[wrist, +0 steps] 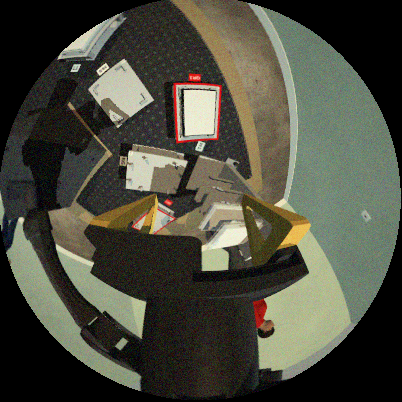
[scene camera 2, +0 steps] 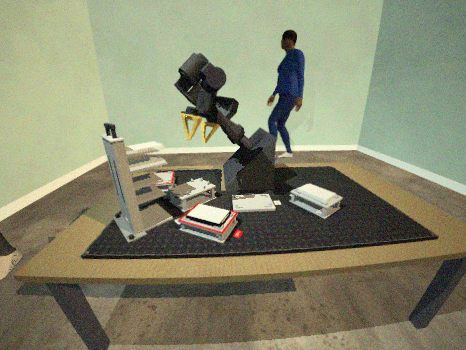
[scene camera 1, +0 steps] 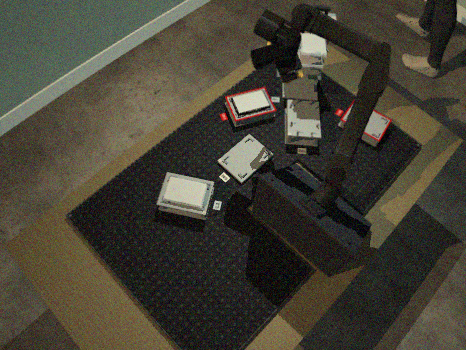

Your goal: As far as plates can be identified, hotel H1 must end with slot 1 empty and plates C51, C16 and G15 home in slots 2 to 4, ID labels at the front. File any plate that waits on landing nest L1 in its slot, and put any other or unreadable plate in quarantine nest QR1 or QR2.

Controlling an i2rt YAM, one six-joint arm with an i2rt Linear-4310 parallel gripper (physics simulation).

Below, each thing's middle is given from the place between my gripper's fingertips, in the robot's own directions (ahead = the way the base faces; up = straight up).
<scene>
Right now my hand is 270 mm above the flat nest (scene camera 1: 244, 159), 220 mm to the right of it and 50 mm past it.
</scene>
